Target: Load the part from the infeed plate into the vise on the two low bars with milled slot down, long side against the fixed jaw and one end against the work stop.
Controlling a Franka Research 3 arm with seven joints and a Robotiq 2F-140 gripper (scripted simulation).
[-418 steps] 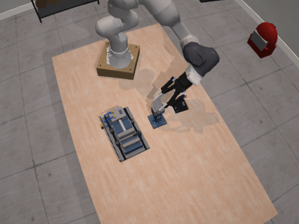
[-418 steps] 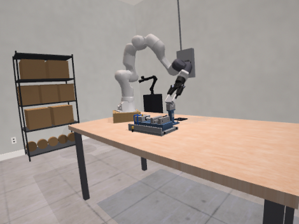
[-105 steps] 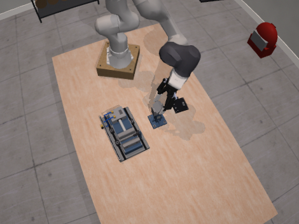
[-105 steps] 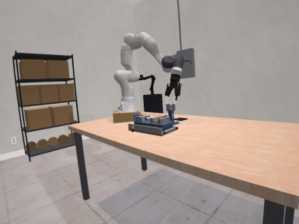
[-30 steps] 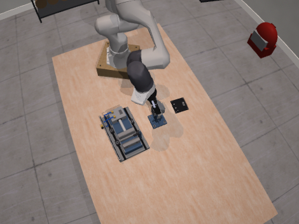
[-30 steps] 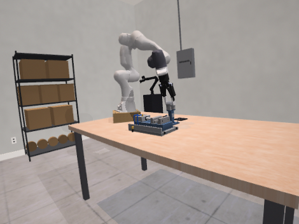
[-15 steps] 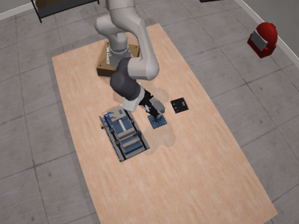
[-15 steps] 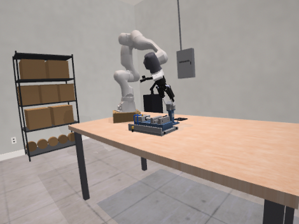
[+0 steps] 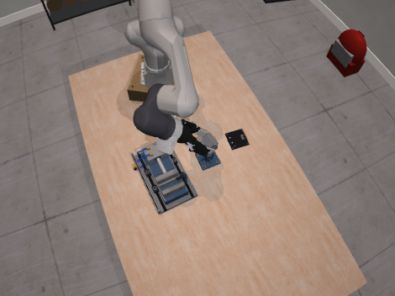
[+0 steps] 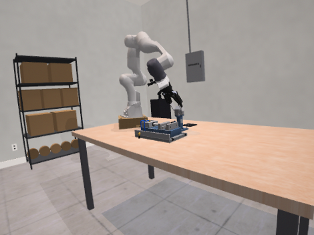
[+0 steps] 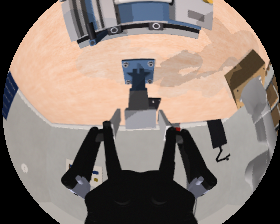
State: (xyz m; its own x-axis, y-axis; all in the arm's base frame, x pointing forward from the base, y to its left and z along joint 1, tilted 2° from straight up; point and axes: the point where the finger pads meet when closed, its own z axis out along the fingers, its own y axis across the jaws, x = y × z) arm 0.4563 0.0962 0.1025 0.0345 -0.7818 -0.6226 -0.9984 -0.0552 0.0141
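Right now my hand is 2 cm to the right of the part and 2 cm above it. From my hand the other things lie so: vise: 3 cm ahead, 19 cm to the right, 13 cm below; black infeed plate: 6 cm behind, 18 cm to the left, 17 cm below.
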